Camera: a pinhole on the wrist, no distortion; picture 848 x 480 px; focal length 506.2 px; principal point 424.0 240.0 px. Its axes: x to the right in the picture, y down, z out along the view. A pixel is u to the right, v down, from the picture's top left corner.
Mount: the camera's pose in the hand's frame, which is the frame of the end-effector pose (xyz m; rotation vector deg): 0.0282 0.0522 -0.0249 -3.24 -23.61 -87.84
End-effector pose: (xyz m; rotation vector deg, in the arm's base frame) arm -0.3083 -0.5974 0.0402 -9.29 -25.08 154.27
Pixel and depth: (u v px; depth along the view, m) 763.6 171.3 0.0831
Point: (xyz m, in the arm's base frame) -0.3262 -0.6364 0.0956
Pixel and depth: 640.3 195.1 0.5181
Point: -0.2698 -0.7865 0.5340
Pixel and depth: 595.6 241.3 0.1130
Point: -0.3448 -0.6640 0.1107
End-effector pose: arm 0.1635 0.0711 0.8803 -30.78 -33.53 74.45
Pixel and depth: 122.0 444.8 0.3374
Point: -0.2485 0.2345 0.8491
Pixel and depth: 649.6 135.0 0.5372
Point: -0.2008 -0.1139 1.2637
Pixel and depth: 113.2 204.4 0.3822
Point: -0.3004 0.0757 0.8054
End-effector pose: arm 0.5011 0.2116 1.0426 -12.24 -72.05 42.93
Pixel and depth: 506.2 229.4 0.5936
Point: -0.0686 0.1003 1.0589
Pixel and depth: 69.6 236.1 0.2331
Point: 0.2592 0.3681 0.9236
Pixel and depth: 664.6 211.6 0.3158
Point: 0.2121 0.0964 1.0945
